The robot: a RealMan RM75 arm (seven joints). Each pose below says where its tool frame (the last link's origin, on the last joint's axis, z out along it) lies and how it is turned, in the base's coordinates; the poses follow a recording.
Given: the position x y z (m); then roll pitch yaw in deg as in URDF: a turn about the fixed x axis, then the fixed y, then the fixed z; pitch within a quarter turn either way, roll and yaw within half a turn.
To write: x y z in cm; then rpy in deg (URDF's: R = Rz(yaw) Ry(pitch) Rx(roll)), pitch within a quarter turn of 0, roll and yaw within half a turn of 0. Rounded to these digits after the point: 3 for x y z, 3 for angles.
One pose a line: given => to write
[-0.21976 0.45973 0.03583 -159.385 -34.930 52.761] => [-21.976 45.973 3.583 -159.385 -34.930 52.761]
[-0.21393 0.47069 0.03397 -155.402 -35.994 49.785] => [-21.393 47.069 3.397 -155.402 -35.994 49.785]
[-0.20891 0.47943 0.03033 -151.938 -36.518 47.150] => [-20.891 47.943 3.033 -151.938 -36.518 47.150]
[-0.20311 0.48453 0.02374 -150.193 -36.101 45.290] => [-20.311 48.453 2.374 -150.193 -36.101 45.290]
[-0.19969 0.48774 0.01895 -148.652 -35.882 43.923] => [-19.969 48.774 1.895 -148.652 -35.882 43.923]
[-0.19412 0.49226 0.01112 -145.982 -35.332 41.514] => [-19.412 49.226 1.112 -145.982 -35.332 41.514]
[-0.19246 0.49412 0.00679 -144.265 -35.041 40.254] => [-19.246 49.412 0.679 -144.265 -35.041 40.254]
